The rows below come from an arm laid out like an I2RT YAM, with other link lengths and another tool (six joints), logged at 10 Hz.
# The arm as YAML. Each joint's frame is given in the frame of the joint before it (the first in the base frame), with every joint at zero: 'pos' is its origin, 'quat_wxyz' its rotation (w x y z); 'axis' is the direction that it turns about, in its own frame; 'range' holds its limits. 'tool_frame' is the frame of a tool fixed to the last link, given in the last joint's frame.
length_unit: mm
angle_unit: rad
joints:
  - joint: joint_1
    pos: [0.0, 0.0, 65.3]
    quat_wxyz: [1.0, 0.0, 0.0, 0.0]
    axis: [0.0, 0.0, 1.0]
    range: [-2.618, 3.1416]
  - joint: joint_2
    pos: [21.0, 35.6, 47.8]
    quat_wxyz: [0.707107, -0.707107, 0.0, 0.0]
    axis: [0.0, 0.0, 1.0]
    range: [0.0, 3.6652]
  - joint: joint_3
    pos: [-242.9, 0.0, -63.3]
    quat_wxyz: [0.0, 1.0, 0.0, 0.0]
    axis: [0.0, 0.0, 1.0]
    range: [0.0, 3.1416]
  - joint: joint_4
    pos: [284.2, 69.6, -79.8]
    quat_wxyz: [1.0, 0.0, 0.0, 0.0]
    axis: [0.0, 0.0, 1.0]
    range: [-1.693, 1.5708]
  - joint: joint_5
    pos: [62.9, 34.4, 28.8]
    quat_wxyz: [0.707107, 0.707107, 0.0, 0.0]
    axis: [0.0, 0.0, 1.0]
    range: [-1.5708, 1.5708]
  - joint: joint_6
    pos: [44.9, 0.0, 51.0]
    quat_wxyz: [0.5, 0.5, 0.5, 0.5]
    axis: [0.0, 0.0, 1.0]
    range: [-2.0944, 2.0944]
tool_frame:
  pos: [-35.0, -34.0, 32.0]
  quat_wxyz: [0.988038, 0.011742, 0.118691, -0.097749]
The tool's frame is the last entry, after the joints.
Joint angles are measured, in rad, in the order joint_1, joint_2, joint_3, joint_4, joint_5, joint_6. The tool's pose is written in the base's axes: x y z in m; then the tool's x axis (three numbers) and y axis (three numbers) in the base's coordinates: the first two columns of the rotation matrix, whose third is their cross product. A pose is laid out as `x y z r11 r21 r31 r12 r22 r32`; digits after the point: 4 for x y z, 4 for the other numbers.
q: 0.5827 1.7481 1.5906 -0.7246 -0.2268 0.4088
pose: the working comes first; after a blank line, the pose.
Where each joint sits with the arm in this pose, in the base's axes (m; each line is computed from the numbers above, not from the rounded line before):
joint_1: 0.0000 0.0000 0.0653
joint_2: -0.0021 0.0413 0.1131
joint_3: 0.0685 0.0120 0.3522
joint_4: 0.2681 0.2391 0.3764
joint_5: 0.3395 0.2517 0.3497
joint_6: 0.3243 0.2537 0.2835
the tool: 0.3538 0.3035 0.2913

0.3538 0.3035 0.2913 0.3980 -0.9100 -0.1164 -0.7680 -0.2610 -0.5849
